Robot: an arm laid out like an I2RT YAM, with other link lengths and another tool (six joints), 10 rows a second.
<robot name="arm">
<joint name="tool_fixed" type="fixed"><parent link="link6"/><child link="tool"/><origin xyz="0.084 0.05 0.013" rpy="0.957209 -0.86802 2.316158"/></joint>
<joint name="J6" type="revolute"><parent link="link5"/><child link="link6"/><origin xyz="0.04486 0 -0.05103" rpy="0 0 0"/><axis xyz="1 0 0"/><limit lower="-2.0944" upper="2.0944"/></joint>
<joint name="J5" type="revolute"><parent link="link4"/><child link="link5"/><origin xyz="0.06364 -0.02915 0.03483" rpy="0 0 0"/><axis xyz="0 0 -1"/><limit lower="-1.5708" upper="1.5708"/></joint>
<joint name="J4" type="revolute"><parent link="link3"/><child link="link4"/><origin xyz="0.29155 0.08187 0.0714" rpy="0 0 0"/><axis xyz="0 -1 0"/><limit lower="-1.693" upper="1.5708"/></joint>
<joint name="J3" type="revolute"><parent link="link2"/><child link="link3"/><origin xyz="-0.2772 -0.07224 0" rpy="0 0 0"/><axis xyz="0 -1 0"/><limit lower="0" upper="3.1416"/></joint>
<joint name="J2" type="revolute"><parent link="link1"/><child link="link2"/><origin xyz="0.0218 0.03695 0.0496" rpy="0 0 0"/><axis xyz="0 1 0"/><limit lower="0" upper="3.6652"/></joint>
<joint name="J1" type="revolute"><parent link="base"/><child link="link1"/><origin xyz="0 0 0.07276" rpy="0 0 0"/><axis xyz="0 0 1"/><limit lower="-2.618" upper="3.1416"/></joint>
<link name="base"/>
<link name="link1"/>
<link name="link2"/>
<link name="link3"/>
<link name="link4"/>
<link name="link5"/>
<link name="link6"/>
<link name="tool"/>
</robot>
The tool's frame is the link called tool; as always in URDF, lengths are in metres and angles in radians.
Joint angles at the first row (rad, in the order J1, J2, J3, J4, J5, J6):
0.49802, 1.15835, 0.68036, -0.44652, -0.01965, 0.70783
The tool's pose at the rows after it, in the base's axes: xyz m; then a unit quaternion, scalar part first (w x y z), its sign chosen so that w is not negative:
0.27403 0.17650 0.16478 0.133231 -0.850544 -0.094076 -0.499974
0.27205 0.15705 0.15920 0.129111 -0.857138 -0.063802 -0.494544
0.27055 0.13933 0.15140 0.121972 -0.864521 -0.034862 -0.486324
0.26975 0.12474 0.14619 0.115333 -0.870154 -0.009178 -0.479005
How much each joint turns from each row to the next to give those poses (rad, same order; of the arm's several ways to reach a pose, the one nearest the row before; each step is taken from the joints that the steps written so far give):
-0.08354, -0.06943, -0.05263, -0.02290, -0.01983, 0.01946
-0.06488, -0.04348, -0.03969, -0.01714, -0.02786, 0.00875
-0.06139, -0.02825, -0.03395, -0.01605, -0.02097, 0.00765
-0.05301, -0.01943, -0.02099, -0.01789, -0.01640, 0.00688

